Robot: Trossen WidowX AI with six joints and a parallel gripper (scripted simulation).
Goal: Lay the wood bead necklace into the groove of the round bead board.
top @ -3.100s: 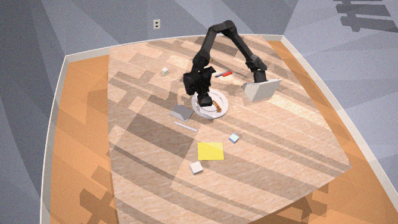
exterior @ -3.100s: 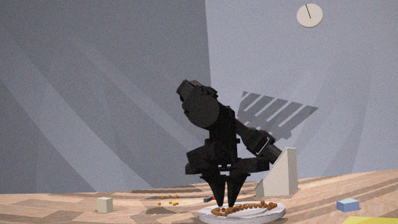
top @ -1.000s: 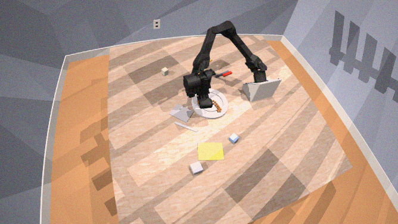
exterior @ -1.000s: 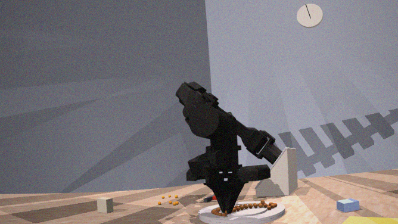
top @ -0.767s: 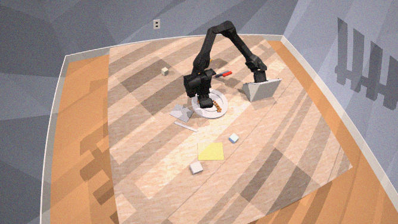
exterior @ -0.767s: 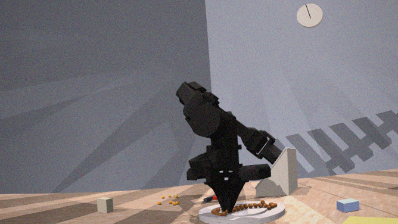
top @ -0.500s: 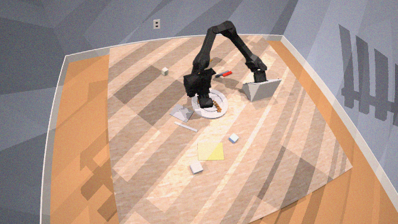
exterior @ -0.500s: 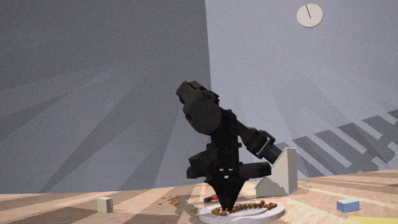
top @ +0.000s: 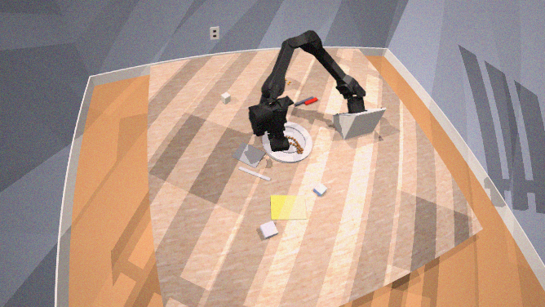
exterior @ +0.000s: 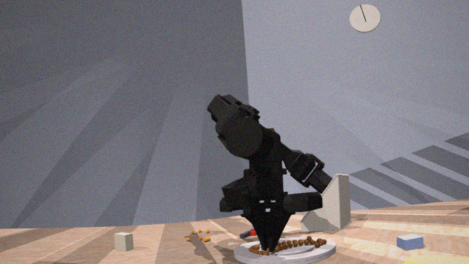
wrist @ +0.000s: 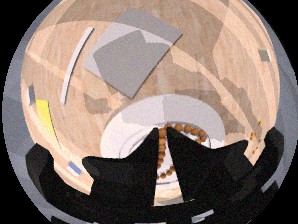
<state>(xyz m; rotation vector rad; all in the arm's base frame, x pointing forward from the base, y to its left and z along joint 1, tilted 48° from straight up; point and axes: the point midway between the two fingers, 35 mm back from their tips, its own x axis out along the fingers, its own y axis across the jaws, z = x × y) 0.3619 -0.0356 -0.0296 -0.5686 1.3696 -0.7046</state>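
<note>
Now: the grey sheet 100 mm ahead of my gripper tip, 20 mm to the left of it and 20 mm below it. Round my gripper tip: yellow sheet: 30 mm ahead, 260 mm to the left, 20 mm below; then blue block: 100 mm behind, 230 mm to the left, 10 mm below; then stick: 100 mm ahead, 100 mm to the left, 20 mm below.
</note>
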